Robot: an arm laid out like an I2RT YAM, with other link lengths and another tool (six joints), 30 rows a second.
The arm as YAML. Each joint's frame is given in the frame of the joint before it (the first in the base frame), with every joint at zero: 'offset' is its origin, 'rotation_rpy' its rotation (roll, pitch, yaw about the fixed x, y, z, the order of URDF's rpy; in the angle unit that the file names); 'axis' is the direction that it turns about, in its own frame. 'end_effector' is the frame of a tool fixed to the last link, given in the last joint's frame.
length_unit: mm
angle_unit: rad
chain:
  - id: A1
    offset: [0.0, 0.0, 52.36]
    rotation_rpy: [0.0, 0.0, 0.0]
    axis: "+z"
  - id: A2
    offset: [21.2, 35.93, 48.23]
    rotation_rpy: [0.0, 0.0, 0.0]
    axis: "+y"
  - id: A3
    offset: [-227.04, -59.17, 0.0]
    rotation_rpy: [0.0, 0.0, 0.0]
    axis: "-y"
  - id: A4
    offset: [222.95, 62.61, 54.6]
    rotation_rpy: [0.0, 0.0, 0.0]
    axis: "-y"
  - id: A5
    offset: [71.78, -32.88, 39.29]
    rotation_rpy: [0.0, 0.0, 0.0]
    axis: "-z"
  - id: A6
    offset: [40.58, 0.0, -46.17]
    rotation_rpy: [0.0, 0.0, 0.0]
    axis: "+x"
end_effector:
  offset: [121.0, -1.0, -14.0]
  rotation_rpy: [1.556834, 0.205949, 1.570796]
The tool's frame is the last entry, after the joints.
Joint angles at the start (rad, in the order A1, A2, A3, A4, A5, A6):
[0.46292, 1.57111, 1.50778, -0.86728, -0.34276, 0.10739]
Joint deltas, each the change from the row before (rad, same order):
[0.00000, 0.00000, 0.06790, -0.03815, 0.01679, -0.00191]
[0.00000, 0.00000, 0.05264, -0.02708, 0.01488, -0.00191]
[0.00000, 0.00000, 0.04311, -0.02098, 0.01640, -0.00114]
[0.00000, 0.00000, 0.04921, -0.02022, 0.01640, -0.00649]
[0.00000, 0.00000, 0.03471, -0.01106, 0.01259, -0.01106]
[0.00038, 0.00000, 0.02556, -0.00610, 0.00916, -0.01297]
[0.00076, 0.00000, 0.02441, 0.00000, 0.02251, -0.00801]
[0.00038, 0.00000, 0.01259, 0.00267, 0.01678, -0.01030]
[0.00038, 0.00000, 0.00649, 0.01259, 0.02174, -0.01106]
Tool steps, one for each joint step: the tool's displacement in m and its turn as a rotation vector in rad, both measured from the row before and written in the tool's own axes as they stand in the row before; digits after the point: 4 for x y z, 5 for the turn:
[0.0005, 0.0135, -0.0127, -0.02630, -0.01933, -0.01194]
[-0.0001, 0.0106, -0.0100, -0.02264, -0.01712, -0.01015]
[-0.0009, 0.0087, -0.0083, -0.01933, -0.01837, -0.00800]
[-0.0009, 0.0106, -0.0095, -0.02590, -0.01906, -0.01495]
[-0.0011, 0.0081, -0.0067, -0.02118, -0.01489, -0.01762]
[-0.0009, 0.0063, -0.0049, -0.01745, -0.01095, -0.01841]
[-0.0032, 0.0071, -0.0046, -0.02031, -0.02479, -0.01480]
[-0.0028, 0.0041, -0.0023, -0.01224, -0.01830, -0.01422]
[-0.0040, 0.0043, -0.0010, -0.01502, -0.02390, -0.01555]

